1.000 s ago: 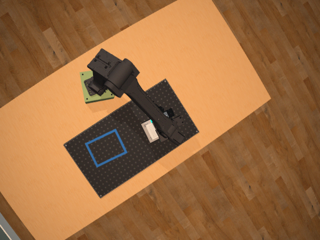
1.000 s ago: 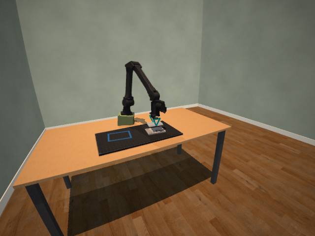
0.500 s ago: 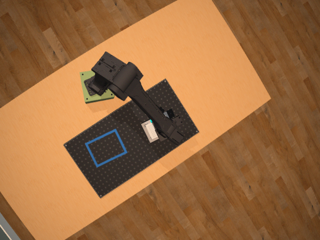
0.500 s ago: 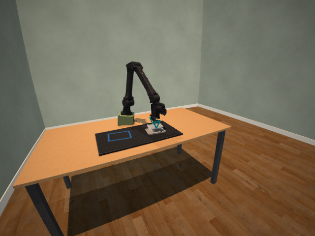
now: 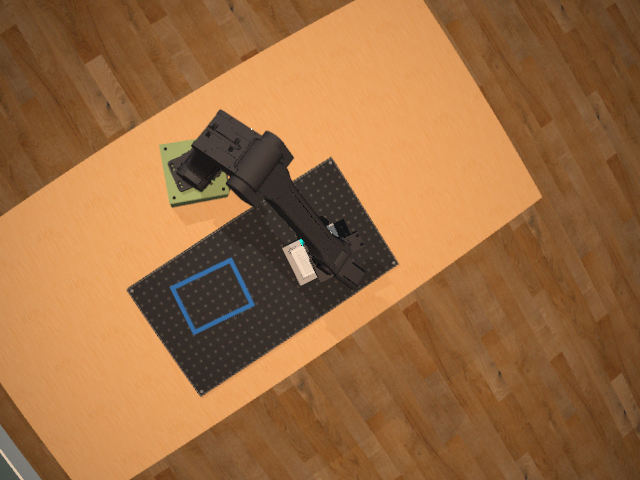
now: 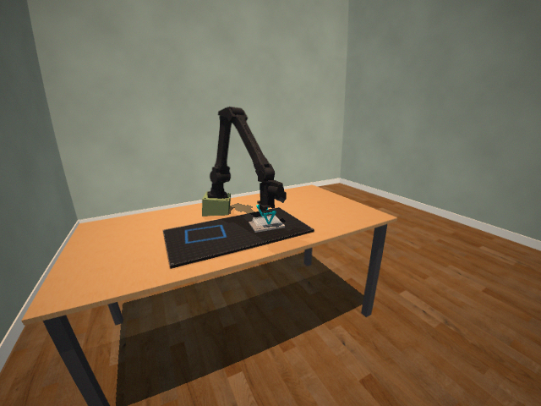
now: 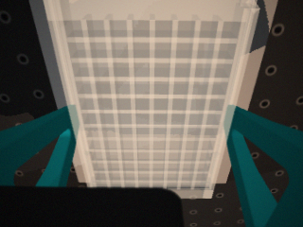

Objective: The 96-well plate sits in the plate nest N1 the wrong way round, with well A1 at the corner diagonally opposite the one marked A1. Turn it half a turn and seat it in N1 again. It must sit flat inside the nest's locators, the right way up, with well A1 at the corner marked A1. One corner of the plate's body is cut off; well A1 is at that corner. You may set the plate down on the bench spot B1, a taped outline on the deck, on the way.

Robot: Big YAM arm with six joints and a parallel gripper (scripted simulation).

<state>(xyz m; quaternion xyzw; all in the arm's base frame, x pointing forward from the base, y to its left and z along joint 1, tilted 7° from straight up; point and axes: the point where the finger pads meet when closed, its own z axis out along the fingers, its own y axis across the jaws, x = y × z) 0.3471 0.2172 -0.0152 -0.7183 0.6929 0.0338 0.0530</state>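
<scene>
My hand is 1 cm above the 96-well plate. The rest, counted from my hand: plate nest N1: 3 cm below.
</scene>
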